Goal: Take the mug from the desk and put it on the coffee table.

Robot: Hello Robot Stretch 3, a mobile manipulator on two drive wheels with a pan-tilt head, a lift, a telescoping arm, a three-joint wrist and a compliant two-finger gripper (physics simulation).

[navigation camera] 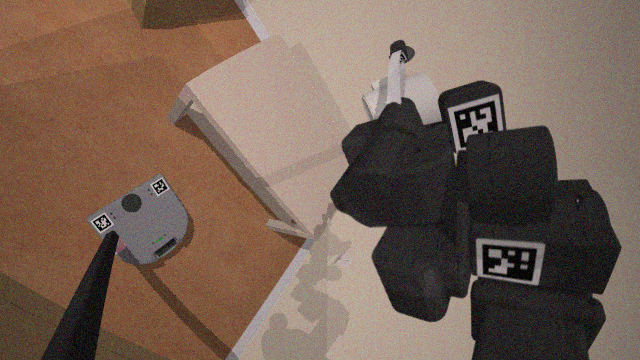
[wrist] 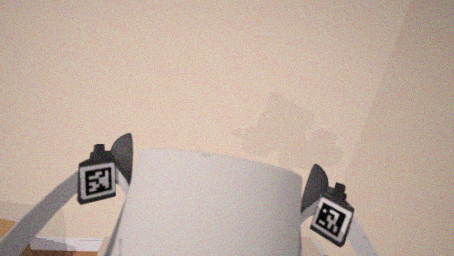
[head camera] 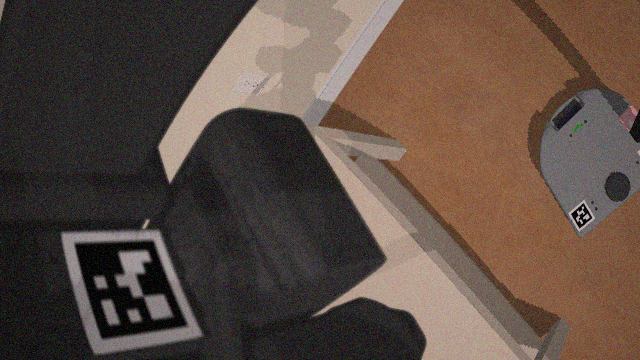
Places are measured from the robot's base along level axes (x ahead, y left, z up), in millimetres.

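Pixels of known places: robot's base, origin of the base link: (navigation camera: 132, 201) (head camera: 615, 185).
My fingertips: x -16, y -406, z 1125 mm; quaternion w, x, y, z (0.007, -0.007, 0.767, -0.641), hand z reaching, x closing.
Ahead of a thing's pixels: the offset from my fingertips to its middle. "*": to the spot under its first point. Level surfaces: height alone.
The white mug @[4 mm down, 6 mm ahead, 72 mm left] (navigation camera: 425, 95) (wrist: 210, 210) is between the two fingertips of my gripper (navigation camera: 402, 51) (wrist: 219, 167), which is shut on it. In the wrist view the dark pads press on its left and right sides. It is held in the air in front of the pale wall; part of it is hidden behind the wrist in the navigation view. The mug does not show in the head view, where dark wrist parts fill the left. A pale, low table @[674 mm down] (head camera: 450, 305) (navigation camera: 260, 100) stands by the wall; I cannot tell whether it is the coffee table. The desk cannot be made out.
My grey base (head camera: 575, 165) (navigation camera: 155, 215) stands on the brown floor @[1125 mm down] (head camera: 475, 75) (navigation camera: 75, 135), apart from the pale table. A brown box-like object @[* 1032 mm down, 776 mm ahead, 267 mm right] (navigation camera: 185, 12) is at the top left of the navigation view. A wall outlet @[724 mm down, 880 mm back, 260 mm right] (head camera: 250, 83) is near the table.
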